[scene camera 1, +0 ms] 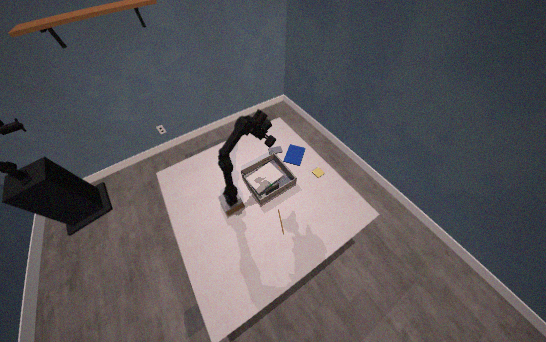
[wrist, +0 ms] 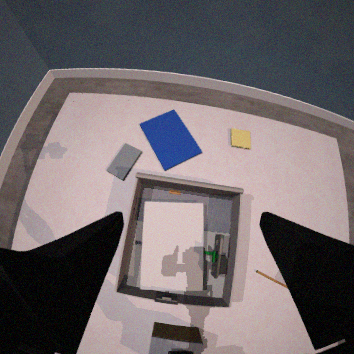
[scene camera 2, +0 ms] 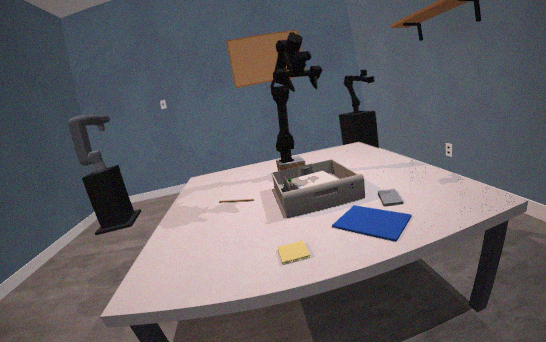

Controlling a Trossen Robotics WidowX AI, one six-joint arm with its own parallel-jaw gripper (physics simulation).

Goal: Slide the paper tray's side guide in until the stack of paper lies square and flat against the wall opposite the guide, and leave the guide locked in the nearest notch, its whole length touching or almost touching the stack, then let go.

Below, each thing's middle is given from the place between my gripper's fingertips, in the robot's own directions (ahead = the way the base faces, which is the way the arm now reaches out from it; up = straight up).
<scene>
Now: hand 380 mm above the grey paper tray (scene camera 2: 350,186), 40 mm past it and 10 mm to the left of it. The rest, counted from my hand: blue book (scene camera 2: 388,225) 420 mm below, 310 mm ahead, 30 mm to the left; white paper stack (wrist: 172,235) 400 mm below, 60 mm behind, 10 mm to the left.
</scene>
